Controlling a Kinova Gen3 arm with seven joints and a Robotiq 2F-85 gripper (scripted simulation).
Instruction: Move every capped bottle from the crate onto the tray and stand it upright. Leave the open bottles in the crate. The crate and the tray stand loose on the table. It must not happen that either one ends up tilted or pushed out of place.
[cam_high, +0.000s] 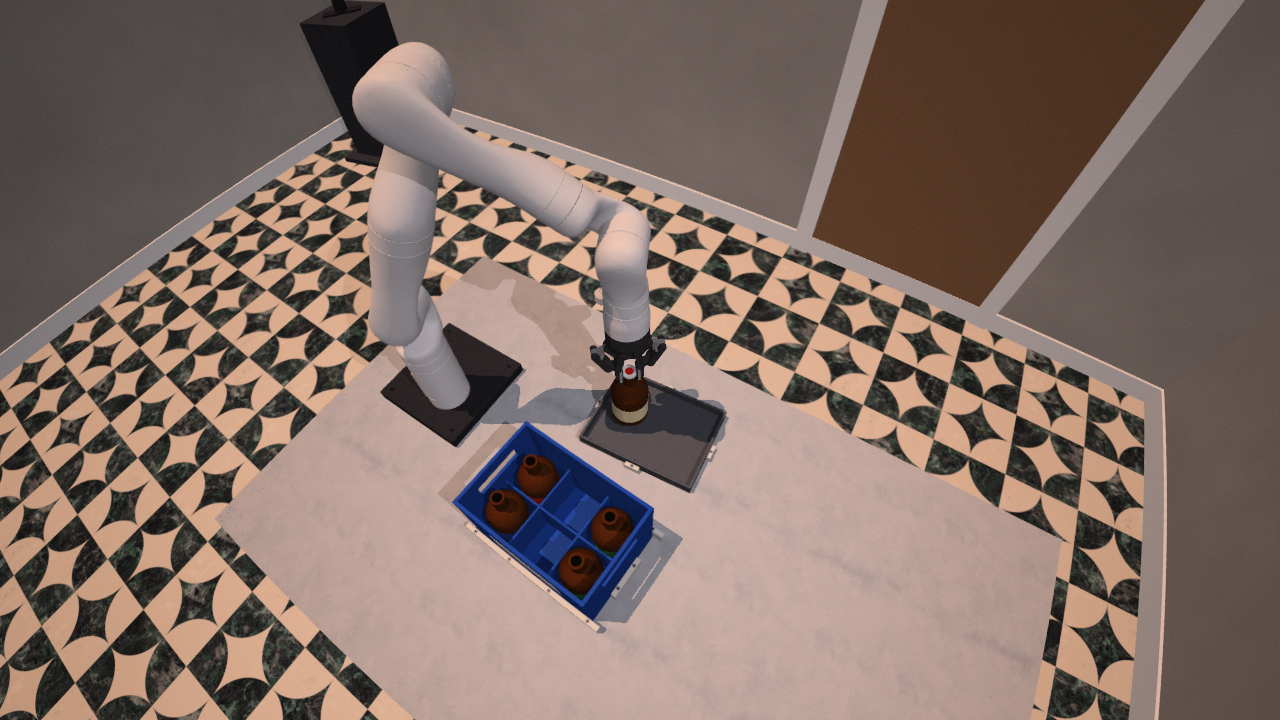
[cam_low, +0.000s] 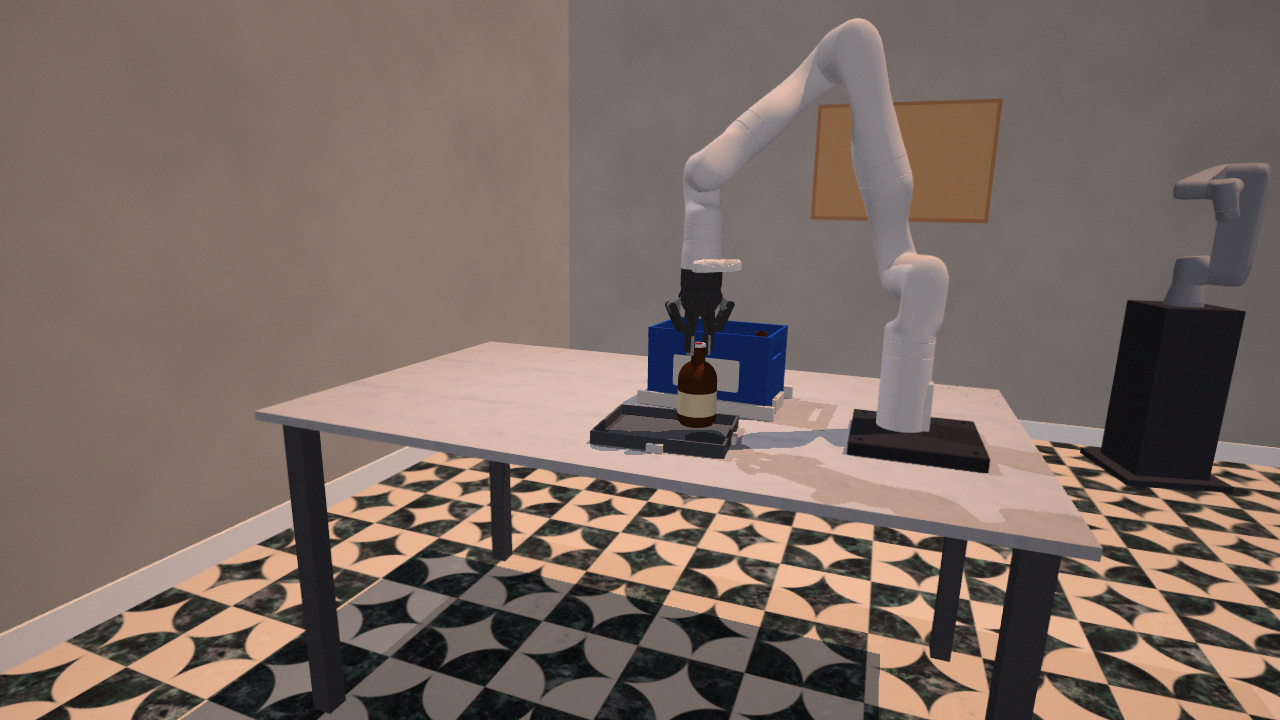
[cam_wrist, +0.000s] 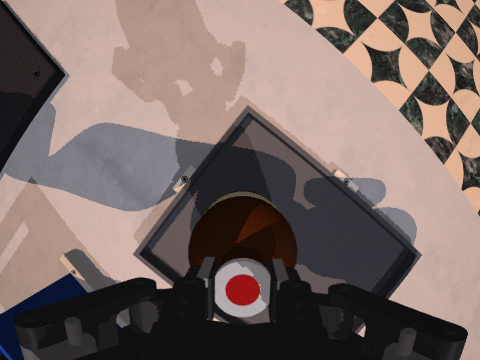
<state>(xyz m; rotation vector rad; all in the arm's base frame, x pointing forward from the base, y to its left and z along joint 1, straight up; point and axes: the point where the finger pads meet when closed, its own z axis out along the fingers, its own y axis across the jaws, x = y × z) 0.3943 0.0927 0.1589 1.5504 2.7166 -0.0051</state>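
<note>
The brown capped bottle is 70 mm below my hand. The rest, counted from my hand: dark tray: 50 mm ahead, 10 mm to the right, 170 mm below; blue crate: 30 mm behind, 280 mm to the right, 100 mm below.
</note>
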